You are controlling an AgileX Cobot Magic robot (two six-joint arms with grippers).
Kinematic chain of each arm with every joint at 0, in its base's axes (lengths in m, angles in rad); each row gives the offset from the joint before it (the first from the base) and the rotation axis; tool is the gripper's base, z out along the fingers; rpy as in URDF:
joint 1: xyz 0 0 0.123 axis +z
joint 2: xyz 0 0 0 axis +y
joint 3: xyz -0.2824 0 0.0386 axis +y
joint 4: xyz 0.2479 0 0.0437 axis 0.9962 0 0.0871
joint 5: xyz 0 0 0 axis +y
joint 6: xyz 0.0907 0 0.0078 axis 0.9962 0 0.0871
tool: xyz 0 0 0 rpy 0 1.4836 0
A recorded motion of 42 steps. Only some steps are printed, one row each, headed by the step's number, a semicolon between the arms.
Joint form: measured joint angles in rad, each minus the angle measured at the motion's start. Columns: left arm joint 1, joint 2, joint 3, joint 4, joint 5, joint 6; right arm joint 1, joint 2, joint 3, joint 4, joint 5, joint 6.
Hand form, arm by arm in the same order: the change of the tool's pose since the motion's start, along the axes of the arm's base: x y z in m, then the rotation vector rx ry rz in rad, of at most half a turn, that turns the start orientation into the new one. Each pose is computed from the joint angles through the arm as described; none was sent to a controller.
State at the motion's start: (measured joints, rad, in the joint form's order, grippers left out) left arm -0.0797 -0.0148 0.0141 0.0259 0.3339 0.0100; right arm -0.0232 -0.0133 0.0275 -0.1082 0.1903 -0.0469
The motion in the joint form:
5: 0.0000 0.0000 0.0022 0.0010 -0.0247 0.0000; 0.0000 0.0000 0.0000 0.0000 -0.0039 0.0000
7: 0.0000 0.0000 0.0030 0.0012 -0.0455 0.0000; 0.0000 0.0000 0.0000 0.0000 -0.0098 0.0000
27: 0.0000 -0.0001 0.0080 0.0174 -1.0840 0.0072; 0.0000 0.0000 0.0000 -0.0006 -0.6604 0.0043
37: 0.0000 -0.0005 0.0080 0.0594 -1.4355 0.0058; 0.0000 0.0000 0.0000 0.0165 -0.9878 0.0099
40: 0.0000 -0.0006 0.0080 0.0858 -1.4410 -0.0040; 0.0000 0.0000 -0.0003 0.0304 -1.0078 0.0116
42: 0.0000 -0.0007 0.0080 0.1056 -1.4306 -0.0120; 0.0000 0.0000 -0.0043 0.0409 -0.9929 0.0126
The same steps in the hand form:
5: 0.0006 -0.0001 0.0014 -0.0007 -0.0225 -0.0006; 0.0000 0.0000 0.0004 -0.0001 -0.0039 0.0004
7: 0.0010 -0.0002 0.0030 -0.0021 -0.0425 -0.0011; 0.0001 0.0001 0.0009 -0.0003 -0.0097 0.0011
27: -0.0266 -0.0013 0.0873 -0.0597 -1.0742 -0.0339; -0.0122 0.0066 0.0574 -0.0167 -0.6562 0.0722
37: -0.0537 -0.0034 0.1042 -0.0528 -1.4265 -0.0725; -0.0314 0.0086 0.0799 -0.0053 -0.9827 0.1032
40: -0.0544 -0.0055 0.1042 -0.0396 -1.4318 -0.0947; -0.0329 0.0078 0.0813 0.0088 -1.0039 0.0999
42: -0.0536 -0.0071 0.1036 -0.0289 -1.4211 -0.1106; -0.0323 0.0070 0.0817 0.0200 -0.9939 0.0945

